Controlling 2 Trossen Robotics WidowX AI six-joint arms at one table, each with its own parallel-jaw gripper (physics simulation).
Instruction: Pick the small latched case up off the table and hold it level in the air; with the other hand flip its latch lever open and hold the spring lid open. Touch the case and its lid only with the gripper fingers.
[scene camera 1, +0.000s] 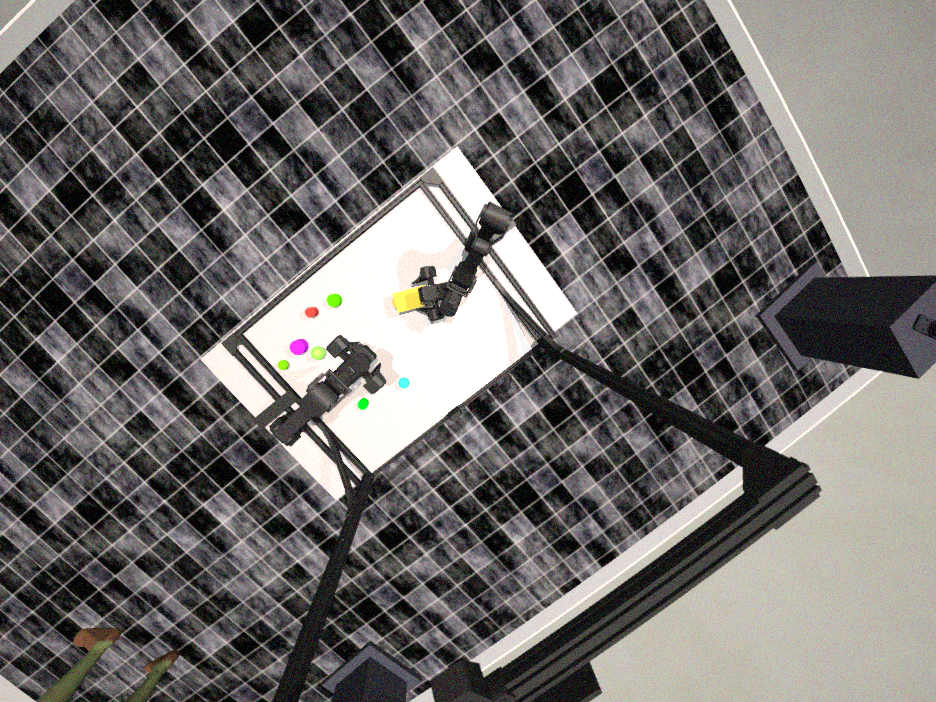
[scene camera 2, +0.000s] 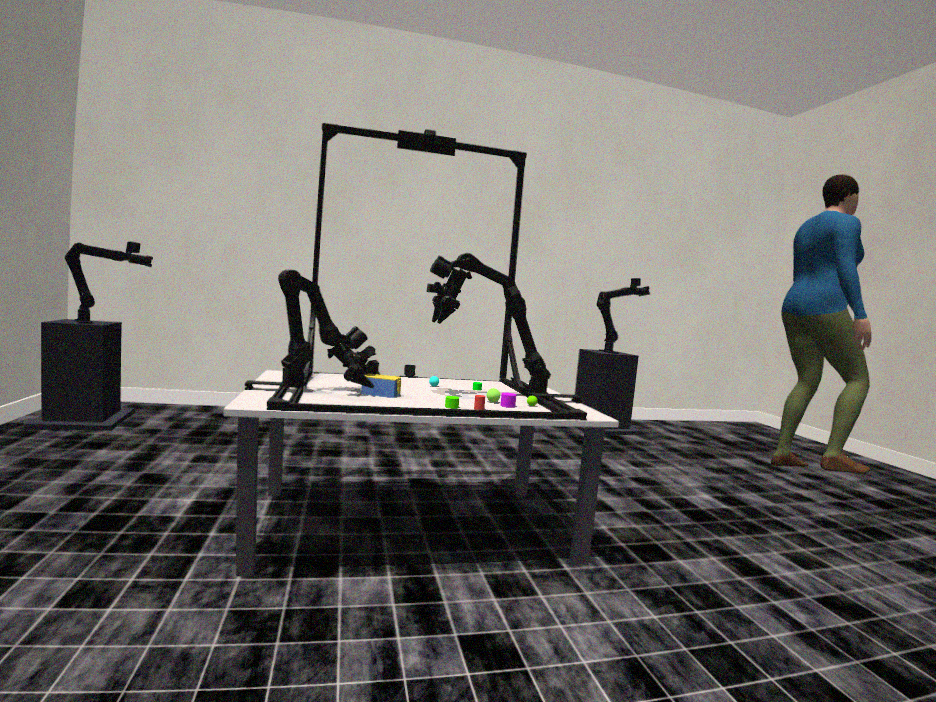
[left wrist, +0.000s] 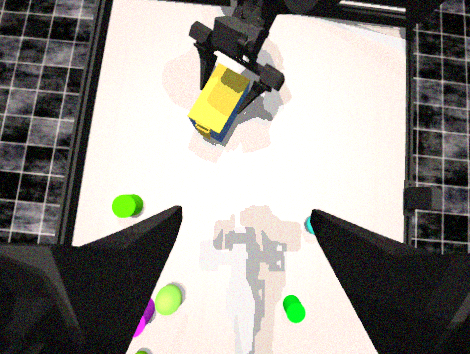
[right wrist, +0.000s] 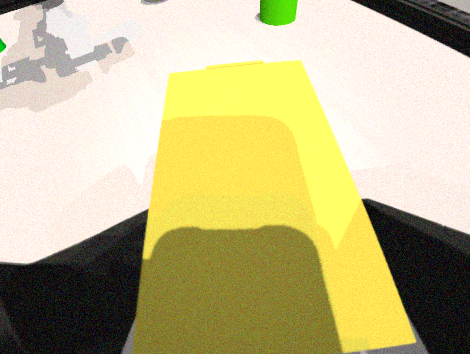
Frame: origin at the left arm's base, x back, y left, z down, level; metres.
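Where they show: left gripper, fingertip midpoint: (scene camera 2: 435, 322) (left wrist: 246, 213); right gripper, fingertip midpoint: (scene camera 1: 413, 296) (scene camera 2: 379, 385) (left wrist: 219, 101) (right wrist: 261, 210); left arm's base, link origin: (scene camera 2: 537, 392); right arm's base, link origin: (scene camera 2: 292, 385).
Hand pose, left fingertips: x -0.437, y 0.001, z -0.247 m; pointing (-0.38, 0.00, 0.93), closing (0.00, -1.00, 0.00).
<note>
Each offset is from my left fingertips to the top centre of the thing. "spot": to the spot under its first point. Level surfaces: height alone.
The small case @(dz +0.201, dx -0.186, dy +0.042 m) (scene camera 1: 406, 301) (scene camera 2: 385, 385) (left wrist: 212, 109) (right wrist: 240, 158) has a yellow lid and a blue body and lies on the white table @(dz +0.266 m) (scene camera 1: 451, 362) (scene camera 2: 424, 404). Its latch @(spot: dz +0.208, dx -0.129, dy +0.068 m) (left wrist: 203, 129) (right wrist: 234, 65) is on the end facing away from the right arm. My right gripper (scene camera 1: 421, 295) (scene camera 2: 364, 379) (left wrist: 219, 101) (right wrist: 261, 210) is open. It is low at the table, with one finger on each side of the case's rear end. My left gripper (scene camera 1: 360, 362) (scene camera 2: 440, 315) (left wrist: 246, 213) is open and empty and hangs high above the table, well apart from the case.
Small coloured pieces lie on the table: green ones @(dz +0.233, dx +0.024, dy +0.224 m) (scene camera 1: 334, 300) @(dz +0.238, dx +0.223, dy -0.124 m) (scene camera 1: 362, 403) (left wrist: 127, 206), a red one @(dz +0.222, dx +0.112, dy +0.247 m) (scene camera 1: 311, 312), a magenta one @(dz +0.223, dx +0.237, dy +0.190 m) (scene camera 1: 298, 346), a cyan one @(dz +0.225, dx +0.052, dy -0.169 m) (scene camera 1: 403, 382). Black rails (scene camera 1: 507, 293) frame the table. A gantry (scene camera 2: 424, 141) stands over it.
</note>
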